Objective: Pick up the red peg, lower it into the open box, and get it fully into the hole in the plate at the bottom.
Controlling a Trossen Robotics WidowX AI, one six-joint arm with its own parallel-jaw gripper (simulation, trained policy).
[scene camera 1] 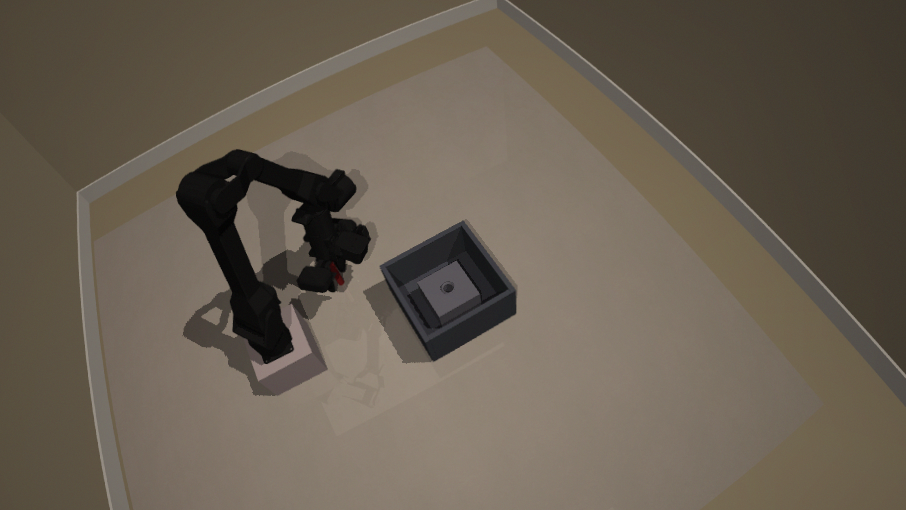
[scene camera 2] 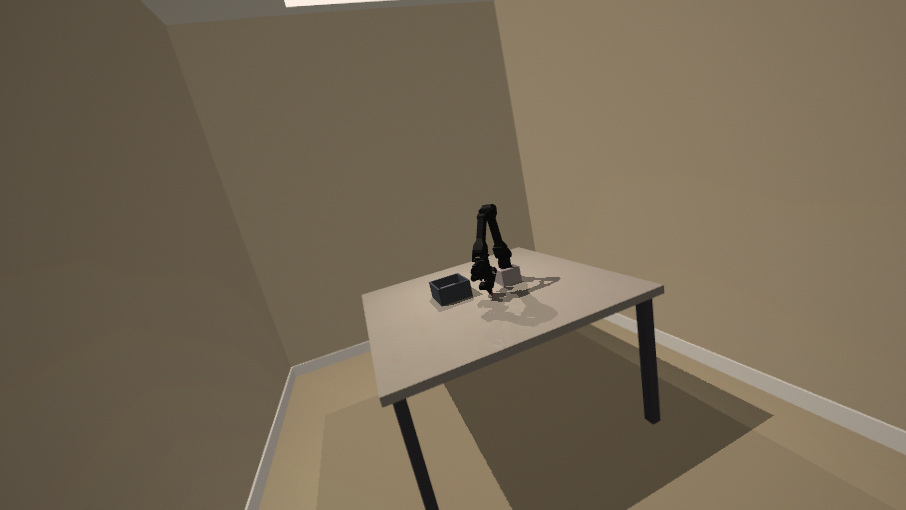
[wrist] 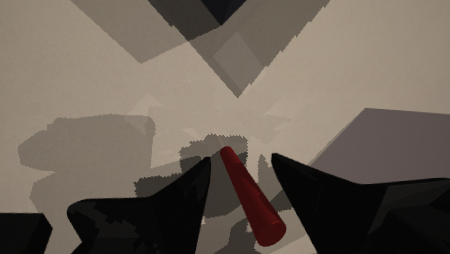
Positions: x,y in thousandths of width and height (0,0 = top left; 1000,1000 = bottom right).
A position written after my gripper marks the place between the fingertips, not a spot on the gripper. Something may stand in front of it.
Note:
I see my gripper (scene camera 1: 373,552), a dark box (scene camera 1: 506,477), a red peg (wrist: 590,876) and a grey plate (scene camera 1: 496,575).
The dark box shows as well in scene camera 2 (scene camera 2: 509,568). My gripper shows as well in the wrist view (wrist: 534,628). The wrist view does not show the grey plate: it is out of frame.

